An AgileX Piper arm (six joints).
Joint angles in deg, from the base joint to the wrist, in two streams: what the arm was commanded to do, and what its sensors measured. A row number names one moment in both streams.
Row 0, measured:
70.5, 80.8, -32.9, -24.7, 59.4, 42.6
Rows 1 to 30, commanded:
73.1, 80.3, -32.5, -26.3, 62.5, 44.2
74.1, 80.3, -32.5, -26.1, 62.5, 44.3
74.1, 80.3, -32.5, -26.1, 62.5, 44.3
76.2, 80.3, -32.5, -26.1, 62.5, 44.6
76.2, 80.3, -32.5, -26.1, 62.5, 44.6
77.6, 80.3, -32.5, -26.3, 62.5, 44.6
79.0, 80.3, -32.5, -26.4, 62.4, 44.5
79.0, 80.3, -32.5, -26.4, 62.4, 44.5
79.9, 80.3, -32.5, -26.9, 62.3, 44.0
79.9, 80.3, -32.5, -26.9, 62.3, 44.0
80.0, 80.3, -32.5, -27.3, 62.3, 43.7
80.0, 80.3, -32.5, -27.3, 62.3, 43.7
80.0, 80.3, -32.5, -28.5, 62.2, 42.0
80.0, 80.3, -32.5, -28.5, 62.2, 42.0
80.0, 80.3, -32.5, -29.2, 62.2, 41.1
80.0, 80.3, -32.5, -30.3, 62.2, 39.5
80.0, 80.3, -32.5, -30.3, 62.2, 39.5
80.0, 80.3, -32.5, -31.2, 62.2, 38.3
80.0, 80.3, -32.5, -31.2, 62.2, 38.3
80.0, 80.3, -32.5, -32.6, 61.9, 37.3
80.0, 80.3, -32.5, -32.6, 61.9, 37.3
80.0, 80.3, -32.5, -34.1, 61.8, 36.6
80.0, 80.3, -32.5, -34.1, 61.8, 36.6
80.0, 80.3, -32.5, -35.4, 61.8, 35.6
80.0, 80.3, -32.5, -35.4, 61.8, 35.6
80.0, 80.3, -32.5, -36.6, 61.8, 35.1
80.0, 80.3, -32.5, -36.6, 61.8, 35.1
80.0, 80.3, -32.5, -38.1, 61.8, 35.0
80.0, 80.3, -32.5, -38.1, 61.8, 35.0
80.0, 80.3, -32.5, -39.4, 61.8, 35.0
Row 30, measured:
79.8, 80.8, -32.8, -34.3, 59.2, 35.8
